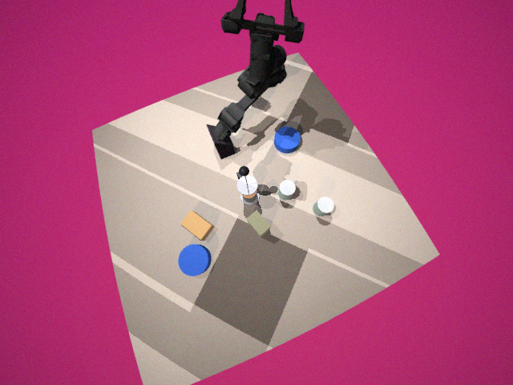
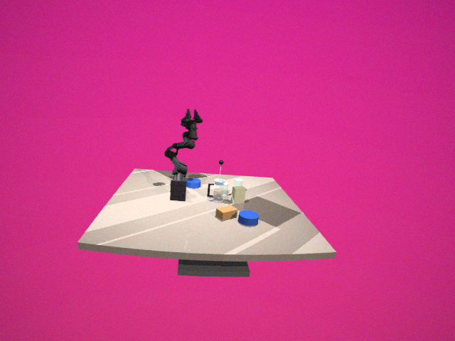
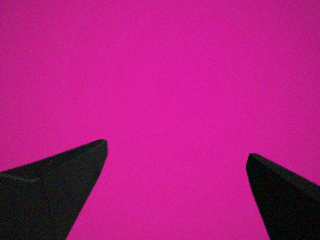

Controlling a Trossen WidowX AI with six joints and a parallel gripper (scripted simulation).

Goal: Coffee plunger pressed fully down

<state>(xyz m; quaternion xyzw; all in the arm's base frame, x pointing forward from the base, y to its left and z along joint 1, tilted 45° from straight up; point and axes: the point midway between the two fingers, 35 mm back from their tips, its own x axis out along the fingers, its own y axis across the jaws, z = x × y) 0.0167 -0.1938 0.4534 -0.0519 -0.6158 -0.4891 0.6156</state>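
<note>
The coffee press lies 46 cm below my gripper tip, 20 cm to the right of it and 18 cm ahead of it. Also, from my gripper tip: orange block (57 cm below, 46 cm to the right, 20 cm ahead).
</note>
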